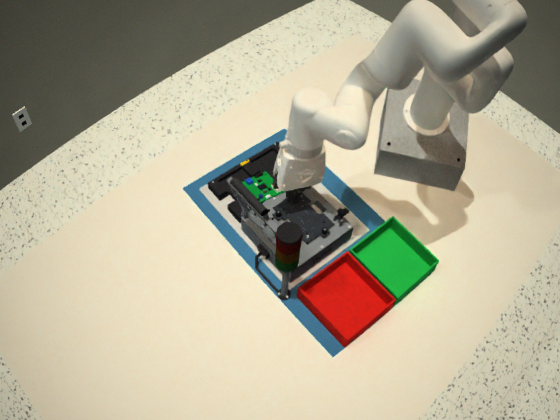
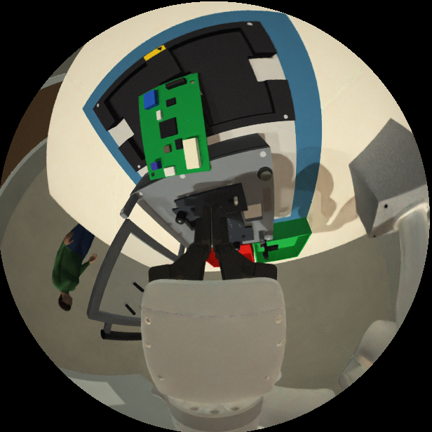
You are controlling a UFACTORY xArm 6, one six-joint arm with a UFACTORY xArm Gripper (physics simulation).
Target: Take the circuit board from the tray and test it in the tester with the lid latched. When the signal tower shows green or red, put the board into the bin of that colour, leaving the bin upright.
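Frame: origin at the arm's base, x ahead, y left, z up, level; metres.
Where they show: gripper, fingertip midpoint: (image 1: 292, 199); arm's base, link origin: (image 1: 426, 114).
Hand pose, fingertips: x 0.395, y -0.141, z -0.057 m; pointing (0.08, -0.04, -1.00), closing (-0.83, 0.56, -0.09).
Note:
Each offset is from my fingertips to the top centre of the thing. "*": to the spot under its first point. Level surfaces: height alone.
The green circuit board (image 1: 262, 186) (image 2: 175, 117) lies askew, partly over the black tray @(* dy -0.164, dx -0.097, dz -0.063 m) (image 1: 260, 157) (image 2: 282, 106), with one end at the near edge of the grey tester @(* dy +0.123, dx +0.043, dz -0.049 m) (image 1: 325, 252) (image 2: 225, 170). My gripper (image 1: 296, 195) (image 2: 211, 213) is shut and empty, with its fingertips over or at the tester's dark nest plate @(dy +0.043, dx +0.020, dz -0.002 m) (image 1: 305, 220) (image 2: 235, 192); whether they touch it I cannot tell. The tester's lid (image 1: 250, 197) (image 2: 110, 265) stands open. The signal tower @(* dy +0.114, dx +0.187, dz +0.160 m) (image 1: 288, 247) shows dull red, orange and green segments, none clearly lit. The red bin @(dy +0.221, dx +0.107, dz -0.037 m) (image 1: 345, 300) (image 2: 246, 253) and green bin @(dy +0.259, dx -0.038, dz -0.037 m) (image 1: 395, 260) (image 2: 290, 244) stand upright.
The blue-bordered mat @(dz -0.084 m) (image 1: 227, 255) (image 2: 307, 125) lies under the tray and tester. The tower stands at the tester's corner beside the red bin, with a black cable @(* dy +0.021, dx +0.157, dz -0.077 m) (image 1: 257, 270) nearby. The arm's grey base block (image 1: 415, 167) (image 2: 385, 175) stands beyond the green bin.

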